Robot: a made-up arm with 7 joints. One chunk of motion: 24 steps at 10 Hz.
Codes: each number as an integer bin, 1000 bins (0 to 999) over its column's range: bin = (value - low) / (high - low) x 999, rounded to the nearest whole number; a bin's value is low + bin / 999 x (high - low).
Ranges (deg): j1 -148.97..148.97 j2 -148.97..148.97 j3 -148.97..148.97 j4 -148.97..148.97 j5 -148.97..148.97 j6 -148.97..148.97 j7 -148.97..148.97
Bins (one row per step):
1: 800 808 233 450 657 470 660
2: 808 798 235 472 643 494 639
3: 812 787 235 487 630 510 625
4: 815 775 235 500 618 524 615
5: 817 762 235 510 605 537 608
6: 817 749 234 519 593 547 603
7: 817 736 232 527 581 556 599
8: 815 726 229 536 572 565 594
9: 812 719 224 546 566 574 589
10: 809 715 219 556 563 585 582
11: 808 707 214 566 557 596 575
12: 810 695 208 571 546 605 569
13: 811 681 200 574 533 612 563
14: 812 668 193 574 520 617 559
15: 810 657 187 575 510 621 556
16: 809 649 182 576 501 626 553
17: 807 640 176 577 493 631 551
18: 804 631 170 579 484 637 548
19: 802 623 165 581 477 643 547
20: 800 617 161 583 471 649 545
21: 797 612 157 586 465 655 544
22: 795 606 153 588 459 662 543
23: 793 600 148 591 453 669 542
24: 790 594 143 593 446 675 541
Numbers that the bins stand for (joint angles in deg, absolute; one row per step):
1: 89.62 92.01 -79.48 -14.76 46.97 -8.80 47.87
2: 92.01 89.02 -78.88 -8.20 42.80 -1.64 41.60
3: 93.20 85.74 -78.88 -3.73 38.92 3.13 37.43
4: 94.09 82.16 -78.88 0.15 35.34 7.31 34.45
5: 94.69 78.29 -78.88 3.13 31.46 11.18 32.36
6: 94.69 74.41 -79.18 5.82 27.89 14.17 30.87
7: 94.69 70.53 -79.78 8.20 24.31 16.85 29.67
8: 94.09 67.55 -80.67 10.89 21.62 19.53 28.18
9: 93.20 65.46 -82.16 13.87 19.83 22.22 26.69
10: 92.30 64.27 -83.66 16.85 18.94 25.50 24.60
11: 92.01 61.88 -85.15 19.83 17.15 28.78 22.52
12: 92.60 58.31 -86.94 21.32 13.87 31.46 20.73
13: 92.90 54.13 -89.32 22.22 9.99 33.55 18.94
14: 93.20 50.25 -91.41 22.22 6.11 35.04 17.75
15: 92.60 46.97 -93.20 22.52 3.13 36.24 16.85
16: 92.30 44.59 -94.69 22.82 0.45 37.73 15.96
17: 91.71 41.90 -96.48 23.11 -1.94 39.22 15.36
18: 90.81 39.22 -98.27 23.71 -4.62 41.01 14.46
19: 90.22 36.83 -99.76 24.31 -6.71 42.80 14.17
20: 89.62 35.04 -100.95 24.90 -8.50 44.59 13.57
21: 88.73 33.55 -102.15 25.80 -10.29 46.38 13.27
22: 88.13 31.76 -103.34 26.39 -12.08 48.46 12.97
23: 87.53 29.97 -104.83 27.29 -13.87 50.55 12.68
24: 86.64 28.18 -106.32 27.89 -15.96 52.34 12.38

